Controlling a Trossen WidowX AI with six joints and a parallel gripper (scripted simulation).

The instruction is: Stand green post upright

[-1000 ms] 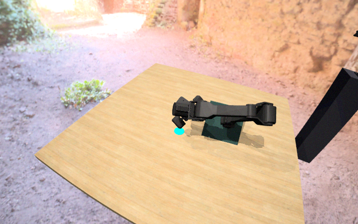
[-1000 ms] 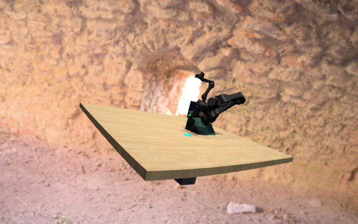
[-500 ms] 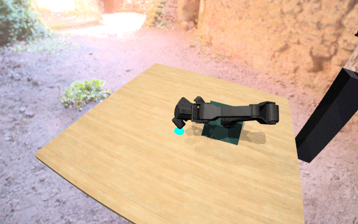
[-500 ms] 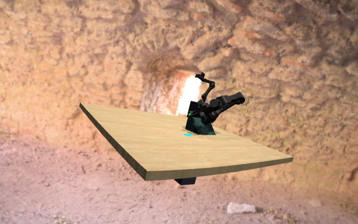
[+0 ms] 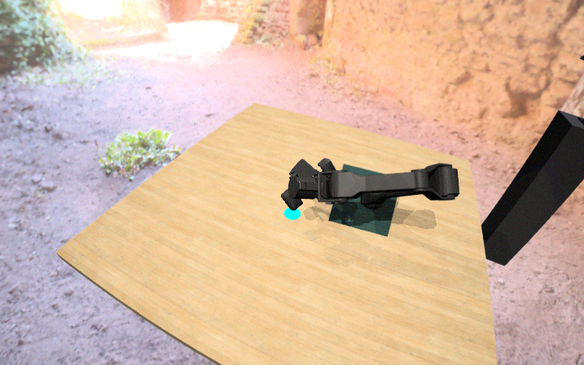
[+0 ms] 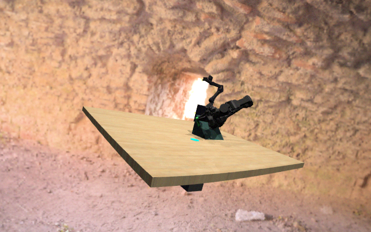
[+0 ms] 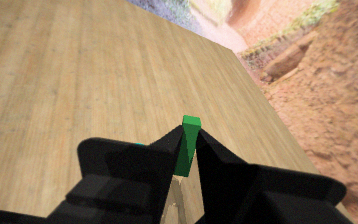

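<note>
My gripper tip is 140 mm above the cyan circle and 20 mm to the right of it. The rest, counted from my gripper tip: green post 20 mm below, 10 mm behind.
</note>
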